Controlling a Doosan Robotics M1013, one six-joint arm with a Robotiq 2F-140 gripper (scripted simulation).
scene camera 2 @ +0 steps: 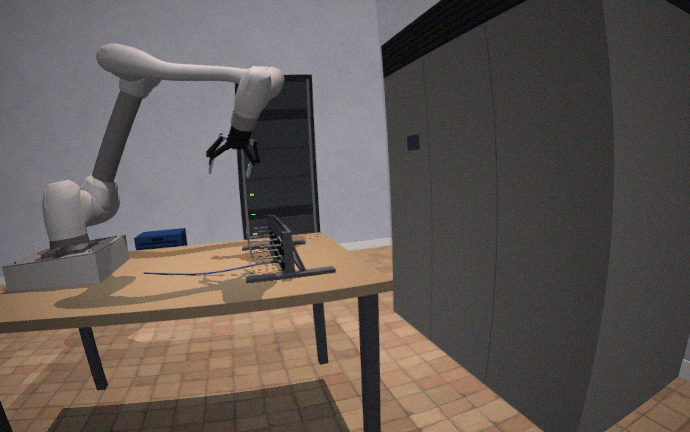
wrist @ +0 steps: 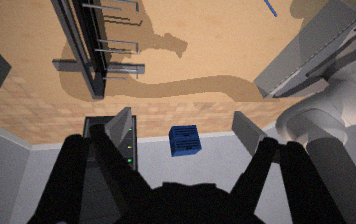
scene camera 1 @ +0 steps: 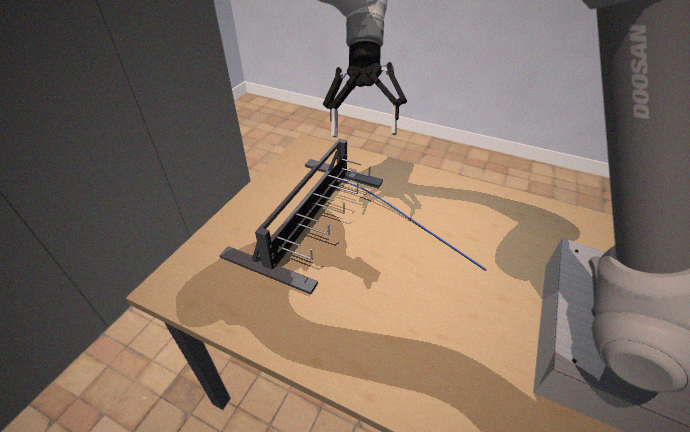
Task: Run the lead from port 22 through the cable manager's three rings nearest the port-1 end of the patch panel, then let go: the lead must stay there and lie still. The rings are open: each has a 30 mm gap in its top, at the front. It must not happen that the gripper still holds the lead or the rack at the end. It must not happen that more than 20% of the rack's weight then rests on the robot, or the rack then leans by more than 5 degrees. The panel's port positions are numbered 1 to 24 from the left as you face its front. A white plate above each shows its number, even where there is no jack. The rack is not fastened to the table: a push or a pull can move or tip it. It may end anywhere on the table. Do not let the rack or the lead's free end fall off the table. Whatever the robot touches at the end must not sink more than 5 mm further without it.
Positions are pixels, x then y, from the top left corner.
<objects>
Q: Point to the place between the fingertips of my gripper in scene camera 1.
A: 363, 135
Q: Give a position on a rack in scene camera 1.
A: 271, 249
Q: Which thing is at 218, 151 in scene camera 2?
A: My gripper.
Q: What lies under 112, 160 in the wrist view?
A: My gripper.
</objects>
